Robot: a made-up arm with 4 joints.
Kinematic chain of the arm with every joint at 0, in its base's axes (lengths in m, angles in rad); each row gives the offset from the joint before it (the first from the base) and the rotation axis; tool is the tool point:
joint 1: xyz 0 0 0.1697 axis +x
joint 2: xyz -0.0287 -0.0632 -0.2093 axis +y
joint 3: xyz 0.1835 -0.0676 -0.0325 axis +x
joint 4: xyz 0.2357 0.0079 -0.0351 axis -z
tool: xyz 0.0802 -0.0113 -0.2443
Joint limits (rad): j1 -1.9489..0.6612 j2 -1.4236..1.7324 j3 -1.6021..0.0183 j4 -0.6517..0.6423
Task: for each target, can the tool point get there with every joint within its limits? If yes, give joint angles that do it. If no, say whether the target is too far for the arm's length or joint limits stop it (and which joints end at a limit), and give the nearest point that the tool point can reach.
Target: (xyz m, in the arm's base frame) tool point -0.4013 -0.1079 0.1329
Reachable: no: joint limits stop it (at a limit: joint 2, joint 3, joint 4) | nearest point -0.4144 -0.6128 -0.0393 | short by 0.534 m
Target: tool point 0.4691 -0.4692 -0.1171
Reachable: yes | joints -0.6109 -0.0065 -0.2582 0.1897
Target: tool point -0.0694 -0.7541 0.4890
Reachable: yes | joints -1.7053 1.1018 -0.3043 -0.0321
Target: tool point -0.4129 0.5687 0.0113
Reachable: no: joint limits stop it (at a limit: joint 1, joint 2, joint 3, joint 4) | nearest point -0.4144 0.3330 -0.3855 | short by 0.462 m
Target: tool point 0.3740 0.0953 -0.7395
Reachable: no: too far | nearest point 0.2743 0.0777 -0.5716 | short by 0.196 m
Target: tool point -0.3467 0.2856 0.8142
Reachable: no: joint limits stop it (at a limit: joint 2, joint 3, joint 4) | nearest point 0.0161 0.1975 0.6154 | short by 0.423 m
